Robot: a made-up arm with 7 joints. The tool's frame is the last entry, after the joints.
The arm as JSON. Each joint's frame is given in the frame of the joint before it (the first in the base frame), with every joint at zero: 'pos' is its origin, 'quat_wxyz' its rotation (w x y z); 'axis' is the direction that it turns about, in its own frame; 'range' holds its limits. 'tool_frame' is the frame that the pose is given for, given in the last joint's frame.
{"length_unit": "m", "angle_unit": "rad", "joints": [
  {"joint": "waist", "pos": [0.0, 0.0, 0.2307], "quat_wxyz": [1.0, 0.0, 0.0, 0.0], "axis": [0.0, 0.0, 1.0], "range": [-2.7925, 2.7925]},
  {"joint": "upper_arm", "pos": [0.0, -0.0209, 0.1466], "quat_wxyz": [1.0, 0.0, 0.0, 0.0], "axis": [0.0, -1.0, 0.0], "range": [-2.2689, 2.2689]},
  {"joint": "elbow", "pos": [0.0, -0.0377, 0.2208], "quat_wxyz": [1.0, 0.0, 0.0, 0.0], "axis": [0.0, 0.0, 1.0], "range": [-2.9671, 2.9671]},
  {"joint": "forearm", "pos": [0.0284, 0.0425, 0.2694], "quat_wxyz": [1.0, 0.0, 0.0, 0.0], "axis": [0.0, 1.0, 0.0], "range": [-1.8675, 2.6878]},
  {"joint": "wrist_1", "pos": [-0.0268, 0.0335, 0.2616], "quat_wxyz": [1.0, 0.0, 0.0, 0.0], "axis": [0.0, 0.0, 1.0], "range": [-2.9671, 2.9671]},
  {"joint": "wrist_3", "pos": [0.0, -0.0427, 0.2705], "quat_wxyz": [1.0, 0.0, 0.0, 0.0], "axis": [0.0, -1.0, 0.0], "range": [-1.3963, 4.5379]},
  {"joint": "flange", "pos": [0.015, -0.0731, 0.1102], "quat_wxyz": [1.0, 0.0, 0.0, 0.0], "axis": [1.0, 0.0, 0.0], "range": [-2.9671, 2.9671]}
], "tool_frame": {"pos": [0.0, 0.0, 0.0], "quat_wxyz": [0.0, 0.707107, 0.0, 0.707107]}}
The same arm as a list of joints. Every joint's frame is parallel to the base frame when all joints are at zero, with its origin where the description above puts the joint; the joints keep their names.
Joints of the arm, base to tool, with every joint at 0 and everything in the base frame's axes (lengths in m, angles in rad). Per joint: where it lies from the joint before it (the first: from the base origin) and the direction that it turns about. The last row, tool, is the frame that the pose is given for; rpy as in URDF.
waist: origin 0 0 0.2307 axis 0 0 1
upper_arm: origin 0 -0.0209 0.1466 axis 0 -1 0
elbow: origin 0 -0.0377 0.2208 axis 0 0 1
forearm: origin 0.0284 0.0425 0.2694 axis 0 1 0
wrist_1: origin -0.0268 0.0335 0.2616 axis 0 0 1
wrist_3: origin 0 -0.0427 0.2705 axis 0 -1 0
flange: origin 0.015 -0.0731 0.1102 axis 1 0 0
tool: origin 0 0 0 rpy 3.1416 -1.5708 0
Joint limits (rad, base to tool): -2.7925..2.7925 -2.2689..2.2689 -2.9671..2.9671 -1.8675..2.6878 -2.9671..2.9671 -1.3963..4.5379 -2.9671..2.9671

